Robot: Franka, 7 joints.
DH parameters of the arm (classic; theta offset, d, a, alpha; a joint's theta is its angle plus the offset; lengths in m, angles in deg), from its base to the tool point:
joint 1: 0 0.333 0 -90
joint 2: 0 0 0 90
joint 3: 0 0.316 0.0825 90
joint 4: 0 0 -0.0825 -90
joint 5: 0 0.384 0 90
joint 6: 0 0 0.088 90
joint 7: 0 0.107 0 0
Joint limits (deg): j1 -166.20..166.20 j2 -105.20..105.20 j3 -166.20..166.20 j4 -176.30..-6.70 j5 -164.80..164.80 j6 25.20..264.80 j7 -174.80..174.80
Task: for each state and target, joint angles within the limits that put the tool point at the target. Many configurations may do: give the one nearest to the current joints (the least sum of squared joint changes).
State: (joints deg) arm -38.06 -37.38 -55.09 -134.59 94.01 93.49 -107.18
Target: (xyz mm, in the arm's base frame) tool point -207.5 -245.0 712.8
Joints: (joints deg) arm -57.61 -65.35 -52.37 -132.54 92.23 82.19 -107.18
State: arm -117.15 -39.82 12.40 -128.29 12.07 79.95 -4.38
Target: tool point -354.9 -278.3 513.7
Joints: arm -135.38 -15.17 -7.86 -120.50 8.23 92.07 -4.38
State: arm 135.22 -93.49 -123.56 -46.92 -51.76 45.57 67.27
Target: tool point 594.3 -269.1 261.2
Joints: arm 132.51 -73.41 -116.43 -45.90 -48.96 35.61 67.27
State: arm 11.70 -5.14 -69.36 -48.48 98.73 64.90 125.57
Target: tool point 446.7 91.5 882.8
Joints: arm 33.66 11.08 -52.04 -51.98 93.32 48.47 125.57
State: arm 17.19 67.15 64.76 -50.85 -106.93 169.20 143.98
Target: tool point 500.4 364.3 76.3
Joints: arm -7.43 71.78 39.52 -90.84 -118.18 184.09 143.98
